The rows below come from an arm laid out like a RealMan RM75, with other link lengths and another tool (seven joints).
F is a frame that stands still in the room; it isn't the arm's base.
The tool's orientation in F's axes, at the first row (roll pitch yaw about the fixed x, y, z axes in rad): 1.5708 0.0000 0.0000
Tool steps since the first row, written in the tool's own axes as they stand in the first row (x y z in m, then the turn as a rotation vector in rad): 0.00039 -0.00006 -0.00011 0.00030 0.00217 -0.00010; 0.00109 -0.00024 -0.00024 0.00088 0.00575 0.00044; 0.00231 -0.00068 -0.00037 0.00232 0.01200 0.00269; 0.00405 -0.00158 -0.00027 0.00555 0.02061 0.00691; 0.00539 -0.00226 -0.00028 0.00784 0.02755 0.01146; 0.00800 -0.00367 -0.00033 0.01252 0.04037 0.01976; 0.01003 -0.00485 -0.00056 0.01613 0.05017 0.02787; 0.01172 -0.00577 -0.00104 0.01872 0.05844 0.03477; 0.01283 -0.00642 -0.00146 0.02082 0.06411 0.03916; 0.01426 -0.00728 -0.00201 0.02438 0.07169 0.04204; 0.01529 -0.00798 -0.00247 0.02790 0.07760 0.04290; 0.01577 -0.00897 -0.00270 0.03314 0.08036 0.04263
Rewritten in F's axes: 0.00039 0.00011 -0.00006 0.00030 0.00010 0.00217; 0.00109 0.00024 -0.00024 0.00088 -0.00044 0.00575; 0.00231 0.00037 -0.00068 0.00232 -0.00269 0.01200; 0.00405 0.00027 -0.00158 0.00555 -0.00691 0.02061; 0.00539 0.00028 -0.00226 0.00784 -0.01146 0.02755; 0.00800 0.00033 -0.00367 0.01252 -0.01976 0.04037; 0.01003 0.00056 -0.00485 0.01613 -0.02787 0.05017; 0.01172 0.00104 -0.00577 0.01872 -0.03477 0.05844; 0.01283 0.00146 -0.00642 0.02082 -0.03916 0.06411; 0.01426 0.00201 -0.00728 0.02438 -0.04204 0.07169; 0.01529 0.00247 -0.00798 0.02790 -0.04290 0.07760; 0.01577 0.00270 -0.00897 0.03314 -0.04263 0.08036
